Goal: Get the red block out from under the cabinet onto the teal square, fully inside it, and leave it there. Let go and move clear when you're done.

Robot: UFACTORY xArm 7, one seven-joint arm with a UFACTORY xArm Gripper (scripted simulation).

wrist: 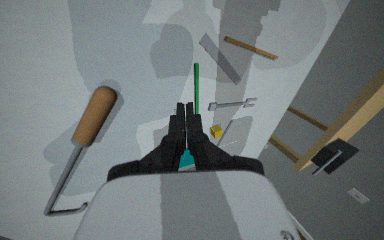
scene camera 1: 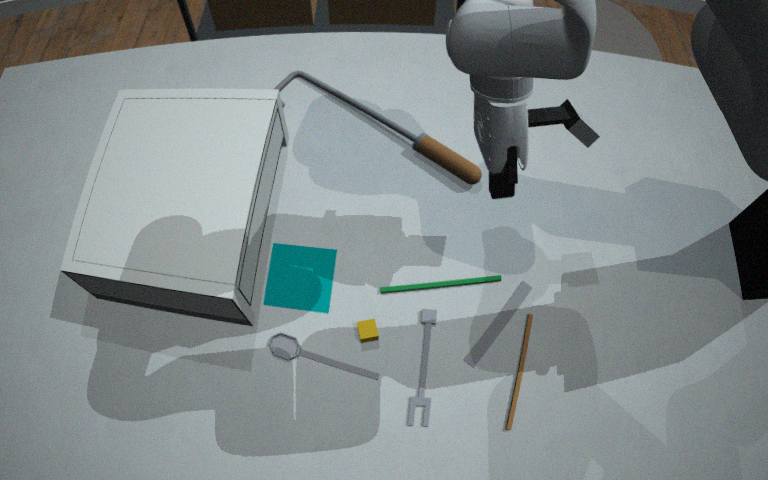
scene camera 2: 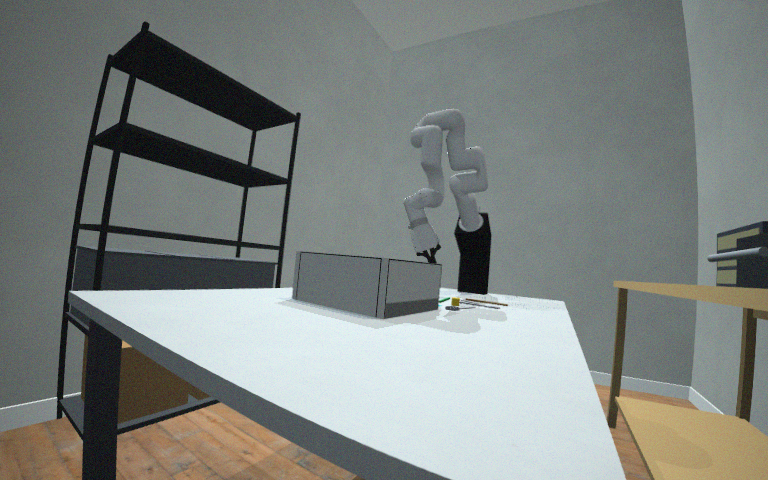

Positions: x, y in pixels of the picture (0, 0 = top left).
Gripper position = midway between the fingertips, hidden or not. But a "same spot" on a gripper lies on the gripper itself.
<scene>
gripper: wrist 185, 112; scene camera 1; scene camera 2
hooked metal rod: wrist; scene camera 1
same spot on hooked metal rod: point(scene camera 1: 430, 148) = point(wrist: 92, 136)
same spot on gripper: point(scene camera 1: 501, 185) = point(scene camera 2: 434, 258)
</scene>
